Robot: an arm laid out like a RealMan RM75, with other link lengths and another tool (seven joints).
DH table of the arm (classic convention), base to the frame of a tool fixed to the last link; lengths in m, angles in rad. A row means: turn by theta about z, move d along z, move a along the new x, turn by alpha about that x. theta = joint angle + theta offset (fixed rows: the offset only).
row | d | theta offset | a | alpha
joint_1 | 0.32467 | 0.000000 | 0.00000 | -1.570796
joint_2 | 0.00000 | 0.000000 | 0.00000 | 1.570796
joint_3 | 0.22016 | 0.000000 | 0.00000 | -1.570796
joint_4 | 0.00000 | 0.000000 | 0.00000 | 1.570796
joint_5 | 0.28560 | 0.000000 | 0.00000 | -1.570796
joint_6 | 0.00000 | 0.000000 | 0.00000 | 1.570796
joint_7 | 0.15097 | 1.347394 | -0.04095 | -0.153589
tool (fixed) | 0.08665 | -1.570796 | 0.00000 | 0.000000
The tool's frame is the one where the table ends.
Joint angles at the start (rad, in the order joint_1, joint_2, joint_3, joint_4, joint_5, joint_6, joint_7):
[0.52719, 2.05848, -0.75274, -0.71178, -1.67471, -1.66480, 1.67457]
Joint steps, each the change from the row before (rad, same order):
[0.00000, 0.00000, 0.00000, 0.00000, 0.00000, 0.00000, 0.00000]
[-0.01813, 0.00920, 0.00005, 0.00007, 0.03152, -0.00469, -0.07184]
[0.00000, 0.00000, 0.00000, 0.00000, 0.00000, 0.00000, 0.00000]
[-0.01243, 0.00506, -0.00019, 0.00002, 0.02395, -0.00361, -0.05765]
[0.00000, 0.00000, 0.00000, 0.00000, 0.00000, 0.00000, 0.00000]
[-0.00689, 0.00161, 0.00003, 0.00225, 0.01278, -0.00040, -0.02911]
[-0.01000, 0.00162, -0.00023, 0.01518, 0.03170, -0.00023, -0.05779]
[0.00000, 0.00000, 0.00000, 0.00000, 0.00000, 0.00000, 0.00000]
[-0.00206, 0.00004, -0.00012, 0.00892, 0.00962, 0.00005, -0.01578]
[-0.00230, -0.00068, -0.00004, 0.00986, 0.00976, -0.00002, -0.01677]
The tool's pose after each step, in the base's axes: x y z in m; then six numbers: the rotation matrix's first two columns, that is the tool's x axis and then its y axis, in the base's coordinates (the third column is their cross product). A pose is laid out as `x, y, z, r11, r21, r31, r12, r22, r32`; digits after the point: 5 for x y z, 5 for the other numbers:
0.18252, 0.46085, 0.09128, 0.54870, -0.17072, -0.81840, -0.41415, -0.90588, -0.08870
0.18201, 0.45755, 0.09564, 0.54570, -0.10470, -0.83142, -0.38284, -0.91372, -0.13621
0.18201, 0.45755, 0.09564, 0.54570, -0.10470, -0.83142, -0.38284, -0.91372, -0.13621
0.18144, 0.45532, 0.09991, 0.54506, -0.04955, -0.83693, -0.35666, -0.91712, -0.17798
0.18144, 0.45532, 0.09991, 0.54506, -0.04955, -0.83693, -0.35666, -0.91712, -0.17798
0.18218, 0.45427, 0.10215, 0.54394, -0.02297, -0.83881, -0.34675, -0.91644, -0.19977
0.18356, 0.45259, 0.10597, 0.53432, 0.02658, -0.84487, -0.33265, -0.91224, -0.23907
0.18356, 0.45259, 0.10597, 0.53432, 0.02658, -0.84487, -0.33265, -0.91224, -0.23907
0.18445, 0.45199, 0.10625, 0.52949, 0.03707, -0.84750, -0.33185, -0.91038, -0.24715
0.18574, 0.45133, 0.10668, 0.52509, 0.04794, -0.84969, -0.33133, -0.90812, -0.25600

